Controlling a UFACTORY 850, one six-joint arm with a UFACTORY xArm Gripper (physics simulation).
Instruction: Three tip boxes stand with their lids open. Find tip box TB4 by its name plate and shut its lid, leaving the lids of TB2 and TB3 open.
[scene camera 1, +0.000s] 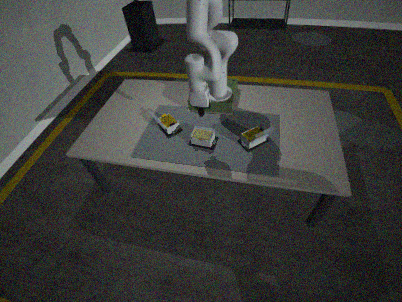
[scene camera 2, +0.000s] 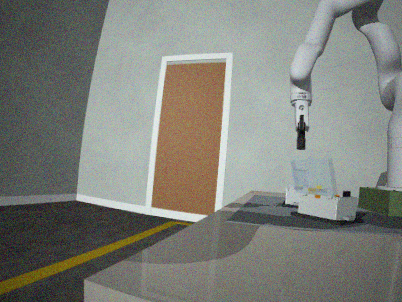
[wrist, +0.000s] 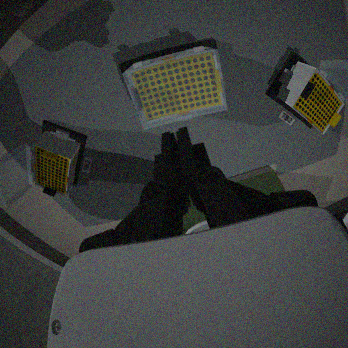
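Note:
The middle box, TB4 by position with its plate out of sight, (scene camera 1: 203, 136) (wrist: 177, 87) has its clear lid lying down over the yellow rack. TB2 (scene camera 1: 168, 123) (wrist: 317, 100), at the right in the wrist view, has its lid open; its small plate (wrist: 286, 117) is blurred. TB3 (scene camera 1: 255, 137) (scene camera 2: 327, 206) (wrist: 52, 169), at the left in the wrist view, has its clear lid (scene camera 2: 315, 175) standing open. My gripper (scene camera 1: 201, 112) (scene camera 2: 300, 147) (wrist: 179, 147) is shut and empty, raised above the boxes, on the base side of the middle box.
The boxes stand on a grey mat (scene camera 1: 155, 150) on the table (scene camera 1: 310, 130). The arm's green base (scene camera 2: 380, 200) (wrist: 257, 180) is at the table's back. The raised lids of TB2 and TB3 stick up at either side of the middle box.

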